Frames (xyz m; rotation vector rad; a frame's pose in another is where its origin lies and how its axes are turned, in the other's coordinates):
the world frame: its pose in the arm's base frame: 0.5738 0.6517 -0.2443 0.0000 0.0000 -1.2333
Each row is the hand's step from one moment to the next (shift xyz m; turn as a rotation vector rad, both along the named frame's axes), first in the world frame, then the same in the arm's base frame.
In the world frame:
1: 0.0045 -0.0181 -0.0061 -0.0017 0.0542 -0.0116
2: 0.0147 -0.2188 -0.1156 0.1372 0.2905 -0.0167
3: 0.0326 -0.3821 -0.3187 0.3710 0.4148 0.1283
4: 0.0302 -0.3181 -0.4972 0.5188 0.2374 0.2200
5: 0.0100 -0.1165 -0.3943 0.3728 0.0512 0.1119
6: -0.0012 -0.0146 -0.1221 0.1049 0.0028 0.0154
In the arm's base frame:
1: -0.0156 -0.0102 -0.0061 0.0506 0.0196 -0.0116
2: -0.2016 -0.0863 -0.1156 0.3195 -0.0333 -0.0167
3: -0.3497 -0.1573 -0.3187 0.5142 -0.2127 0.1283
4: -0.2902 -0.1338 -0.4972 0.3958 -0.4109 0.2200
5: -0.1066 -0.0480 -0.3943 0.1718 -0.3348 0.1119
6: -0.0142 -0.0037 -0.1221 0.0374 -0.0981 0.0154

